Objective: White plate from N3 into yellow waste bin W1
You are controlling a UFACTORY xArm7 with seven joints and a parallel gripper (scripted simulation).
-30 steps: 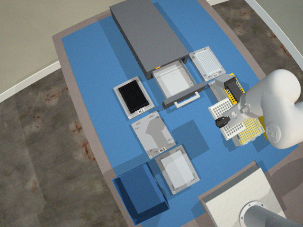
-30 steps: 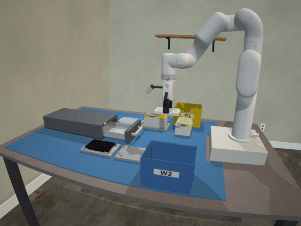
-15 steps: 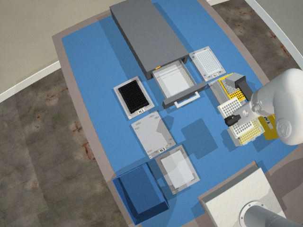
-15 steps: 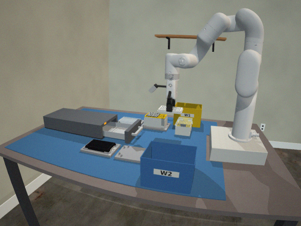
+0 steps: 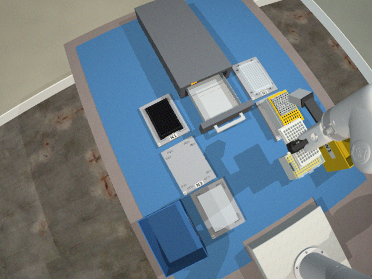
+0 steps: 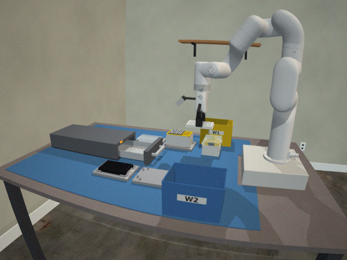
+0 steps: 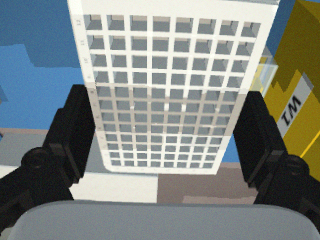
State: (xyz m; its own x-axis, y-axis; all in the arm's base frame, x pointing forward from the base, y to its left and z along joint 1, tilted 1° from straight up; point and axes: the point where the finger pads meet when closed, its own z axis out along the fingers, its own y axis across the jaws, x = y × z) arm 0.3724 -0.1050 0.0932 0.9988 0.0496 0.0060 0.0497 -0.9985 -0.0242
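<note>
The yellow bin W1 lies 6 cm behind my hand, 20 cm to the right of it and 12 cm below it. Round my hand: white plate (1 cm below); then drawer (29 cm ahead, 14 cm to the left, 14 cm below); then yellow tip box (11 cm ahead, 7 cm to the right, 10 cm below).
</note>
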